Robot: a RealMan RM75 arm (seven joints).
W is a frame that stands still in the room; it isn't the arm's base.
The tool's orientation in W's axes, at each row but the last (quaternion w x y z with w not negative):
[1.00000, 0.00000, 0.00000, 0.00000]
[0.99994, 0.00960, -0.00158, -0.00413]
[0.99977, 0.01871, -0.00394, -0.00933]
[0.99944, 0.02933, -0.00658, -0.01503]
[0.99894, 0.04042, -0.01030, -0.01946]
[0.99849, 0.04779, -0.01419, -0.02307]
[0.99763, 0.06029, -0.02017, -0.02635]
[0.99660, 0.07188, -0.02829, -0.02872]
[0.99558, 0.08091, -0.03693, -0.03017]
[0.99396, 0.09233, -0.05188, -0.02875]
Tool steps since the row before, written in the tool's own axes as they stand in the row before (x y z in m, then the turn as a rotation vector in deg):
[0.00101, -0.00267, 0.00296, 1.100, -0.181, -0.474]
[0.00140, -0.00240, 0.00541, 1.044, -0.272, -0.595]
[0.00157, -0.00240, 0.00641, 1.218, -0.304, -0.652]
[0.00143, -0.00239, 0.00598, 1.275, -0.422, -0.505]
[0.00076, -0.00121, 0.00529, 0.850, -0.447, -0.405]
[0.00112, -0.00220, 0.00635, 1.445, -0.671, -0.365]
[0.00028, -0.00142, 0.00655, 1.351, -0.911, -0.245]
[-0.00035, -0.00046, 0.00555, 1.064, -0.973, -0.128]
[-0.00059, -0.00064, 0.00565, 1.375, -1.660, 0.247]
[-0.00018, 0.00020, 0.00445, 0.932, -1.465, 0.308]
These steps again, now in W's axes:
[0.00101, -0.00267, 0.00296, 1.100, -0.181, -0.474]
[0.00136, -0.00251, 0.00537, 1.044, -0.269, -0.597]
[0.00147, -0.00267, 0.00633, 1.217, -0.302, -0.654]
[0.00127, -0.00278, 0.00585, 1.269, -0.430, -0.513]
[0.00060, -0.00166, 0.00519, 0.841, -0.446, -0.424]
[0.00083, -0.00284, 0.00614, 1.424, -0.701, -0.390]
[-0.00008, -0.00220, 0.00634, 1.313, -0.948, -0.303]
[-0.00071, -0.00122, 0.00540, 1.017, -1.008, -0.212]
[-0.00106, -0.00149, 0.00542, 1.260, -1.765, 0.066]
[-0.00065, -0.00060, 0.00437, 0.822, -1.555, 0.119]

